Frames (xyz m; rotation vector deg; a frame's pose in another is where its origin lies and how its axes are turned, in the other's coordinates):
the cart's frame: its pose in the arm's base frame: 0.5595 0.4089 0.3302 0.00 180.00 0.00
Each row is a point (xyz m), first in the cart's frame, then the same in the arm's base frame.
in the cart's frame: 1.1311 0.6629 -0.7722
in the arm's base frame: -0.5716 1.0718 1.1024
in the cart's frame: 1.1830 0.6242 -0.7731
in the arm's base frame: -0.6235 1.0331 1.1033
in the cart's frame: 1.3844 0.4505 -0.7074
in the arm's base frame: -0.8249 0.8594 1.0376
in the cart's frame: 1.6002 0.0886 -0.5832
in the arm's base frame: -1.0407 0.4975 0.9134
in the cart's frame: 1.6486 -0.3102 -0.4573
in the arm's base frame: -1.0891 0.0987 0.7875
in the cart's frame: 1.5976 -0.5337 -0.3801
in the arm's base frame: -1.0381 -0.1248 0.7103
